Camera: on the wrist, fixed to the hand. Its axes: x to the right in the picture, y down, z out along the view.
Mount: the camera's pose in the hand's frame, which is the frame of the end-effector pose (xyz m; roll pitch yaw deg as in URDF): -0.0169 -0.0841 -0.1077 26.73 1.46 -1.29
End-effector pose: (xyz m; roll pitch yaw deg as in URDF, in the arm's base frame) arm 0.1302 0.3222 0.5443 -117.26 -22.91 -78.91
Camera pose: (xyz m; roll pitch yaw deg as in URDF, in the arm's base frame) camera 0.0618 0.3739 0.6520 -90.20 -24.72 -79.69
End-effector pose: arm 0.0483 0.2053 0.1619 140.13 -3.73 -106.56
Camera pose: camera 0.1817 0.1852 0.1895 166.75 -4.02 -104.63
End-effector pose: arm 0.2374 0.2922 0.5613 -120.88 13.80 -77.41
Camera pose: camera 0.1924 0.2678 0.6891 -94.27 11.94 -78.01
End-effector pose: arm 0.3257 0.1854 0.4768 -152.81 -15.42 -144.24
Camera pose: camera 0.3828 0.1950 0.6017 -126.21 -17.31 -143.74
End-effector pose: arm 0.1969 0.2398 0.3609 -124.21 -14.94 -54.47
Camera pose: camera 0.1339 0.2561 0.4822 -97.33 -16.83 -54.97
